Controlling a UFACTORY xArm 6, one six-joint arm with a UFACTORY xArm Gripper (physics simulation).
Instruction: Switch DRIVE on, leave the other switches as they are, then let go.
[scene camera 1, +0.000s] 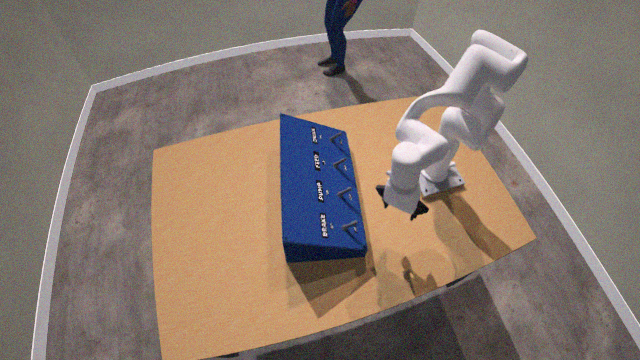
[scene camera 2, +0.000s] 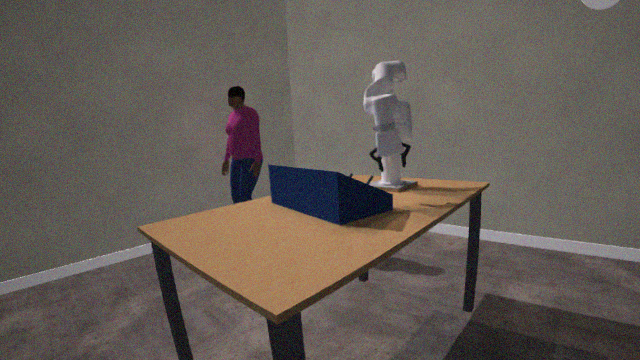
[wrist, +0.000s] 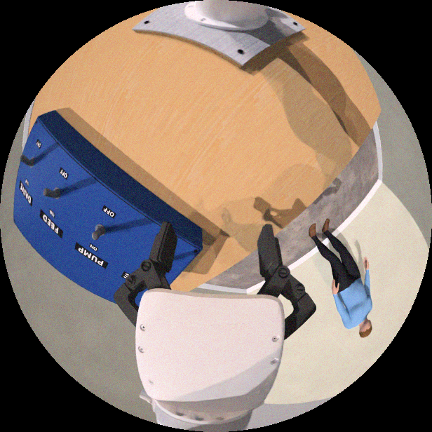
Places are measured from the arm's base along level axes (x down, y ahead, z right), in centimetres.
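Pixels of known places: gripper, between the fingertips: (scene camera 1: 400, 210) (scene camera 2: 393, 169); arm's base, origin of its link: (scene camera 1: 433, 169) (scene camera 2: 391, 183).
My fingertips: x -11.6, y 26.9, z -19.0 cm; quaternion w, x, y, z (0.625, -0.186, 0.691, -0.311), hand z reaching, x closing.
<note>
For each thing: its middle in the pictures, then the offset to it from my fingertips. Level surfaces: height alone.
- blue switch panel, middle of its body: (scene camera 1: 316, 185) (scene camera 2: 323, 191) dx +7.5, dy +21.4, dz +19.8 cm
- DRIVE switch, middle of its body: (scene camera 1: 336, 136) dx +2.6, dy +9.7, dz +36.1 cm
- FEED switch, middle of its body: (scene camera 1: 340, 161) dx +2.6, dy +11.7, dz +24.3 cm
- PUMP switch, middle of its body: (scene camera 1: 345, 191) dx +2.6, dy +13.7, dz +12.5 cm
- BRAKE switch, middle of its body: (scene camera 1: 350, 224) dx +2.6, dy +15.6, dz +0.6 cm
- wooden table, height of its surface: dx +13.7 cm
The blue switch panel (scene camera 1: 300, 200) (scene camera 2: 305, 190) (wrist: 165, 205) stands on the table. The DRIVE switch (scene camera 1: 336, 139) (wrist: 28, 161) is at the panel's far end in scene camera 1 and at the left edge in the wrist view. The FEED switch (scene camera 1: 340, 165) (wrist: 51, 193), PUMP switch (scene camera 1: 344, 192) (wrist: 98, 231) and BRAKE switch (scene camera 1: 349, 227) follow in a row. All four levers lean alike in scene camera 1. My gripper (scene camera 1: 399, 212) (scene camera 2: 392, 167) (wrist: 216, 231) is open and empty, pointing down above the table beside the panel's BRAKE end, apart from every lever. A finger partly hides the BRAKE area in the wrist view.
The arm's base plate (scene camera 1: 454, 186) (scene camera 2: 407, 186) (wrist: 220, 46) is bolted on the wooden table (scene camera 1: 215, 225) (scene camera 2: 260, 260) (wrist: 165, 85), behind the gripper. A person in pink (scene camera 2: 244, 131) stands beyond the table. A person in blue (wrist: 356, 304) shows in the wrist view.
</note>
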